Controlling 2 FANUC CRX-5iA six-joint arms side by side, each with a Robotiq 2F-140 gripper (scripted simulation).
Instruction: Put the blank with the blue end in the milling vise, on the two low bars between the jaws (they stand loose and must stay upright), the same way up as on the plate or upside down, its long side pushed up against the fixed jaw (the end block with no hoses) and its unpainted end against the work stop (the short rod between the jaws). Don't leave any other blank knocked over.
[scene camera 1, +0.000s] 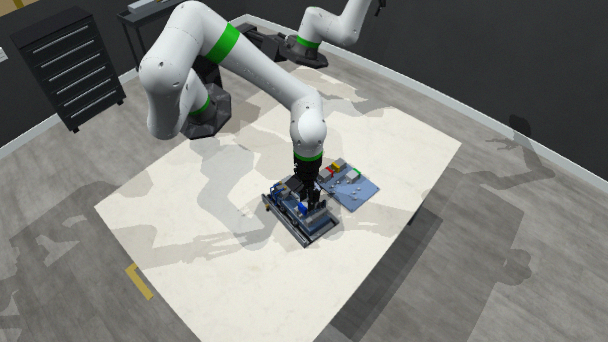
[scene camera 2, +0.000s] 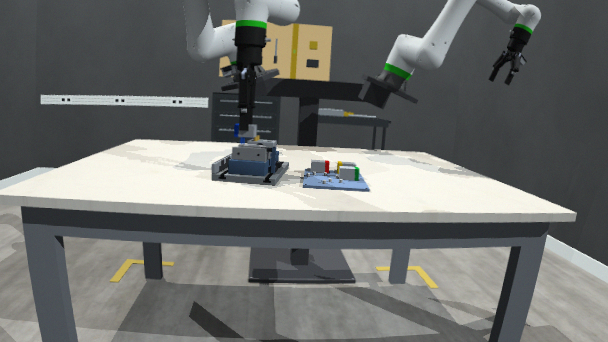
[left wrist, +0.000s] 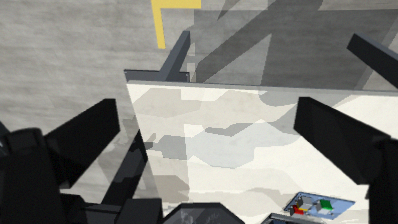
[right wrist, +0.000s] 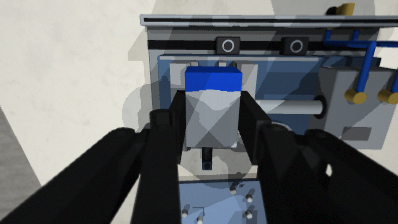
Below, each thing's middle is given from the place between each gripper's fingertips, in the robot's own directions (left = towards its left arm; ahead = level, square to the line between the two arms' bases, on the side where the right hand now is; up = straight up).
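My right gripper (scene camera 2: 245, 129) is 8 cm past the piston rod (right wrist: 269, 106), 3 cm to the right of it and 10 cm above it. Counted from my right hand, the blue-ended blank (right wrist: 212, 93) is 3 cm below, while the hosed block (right wrist: 333, 81) is 4 cm to the left, 16 cm behind and 10 cm below. The blue plate (scene camera 1: 343, 194) is 17 cm below my right hand, 28 cm to the left of it and 2 cm behind it.
From my left hand, the blue plate is 57 cm ahead, 87 cm to the right and 41 cm below, and going by their middles it is the nearest to my left hand of the things named here. The piston rod is 50 cm ahead of my left hand, 111 cm to the right of it and 34 cm below it. Counted from my left hand as well, the hosed block is 43 cm ahead, 110 cm to the right and 34 cm below, and the blue-ended blank is 59 cm ahead, 115 cm to the right and 28 cm below. By its middle, the hosed block is nearer to my right gripper than to my left hand.
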